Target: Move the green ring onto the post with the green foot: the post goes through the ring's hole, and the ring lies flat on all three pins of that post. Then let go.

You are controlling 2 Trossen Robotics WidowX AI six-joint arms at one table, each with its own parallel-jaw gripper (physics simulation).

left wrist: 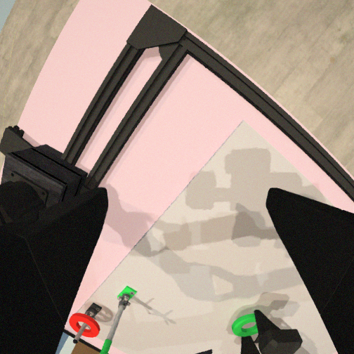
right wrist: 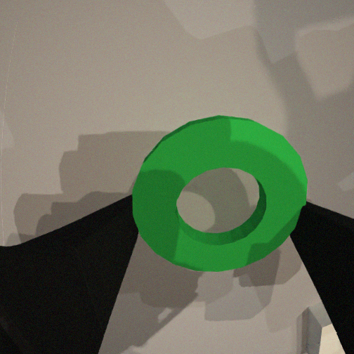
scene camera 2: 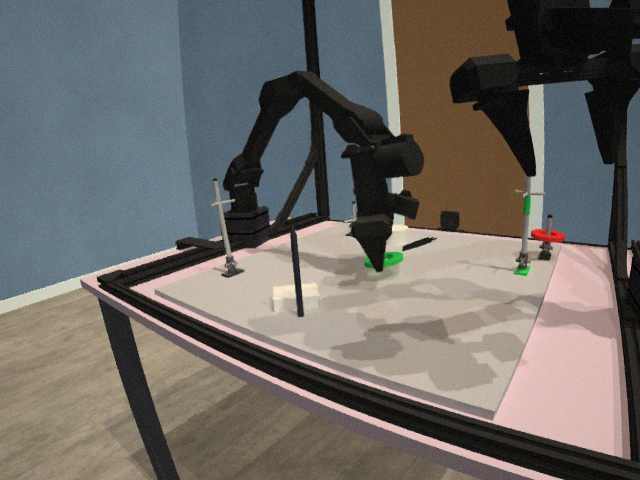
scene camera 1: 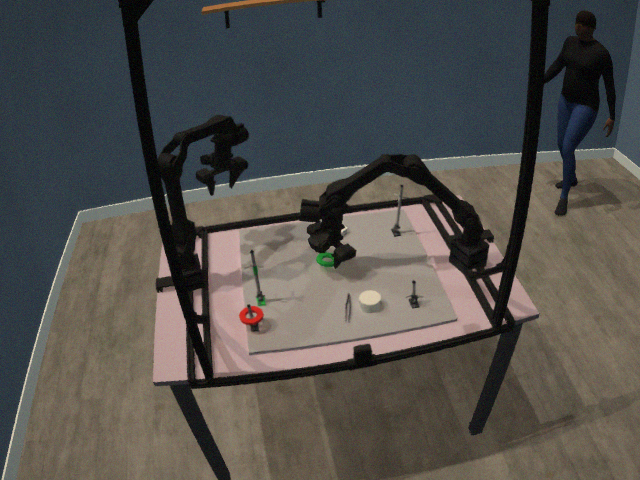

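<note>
The green ring is held roughly level, a little above the grey mat. My right gripper is shut on it, one finger on each side of its rim; the hole is open. The post with the green foot stands upright at the mat's left in scene camera 1, apart from the ring; its pins are high up, above a green band. My left gripper is open and empty, high above the table.
A red ring sits on a short post near the green-footed one. A tall post, another short post, a white round tub, black tweezers and a white block are on the mat.
</note>
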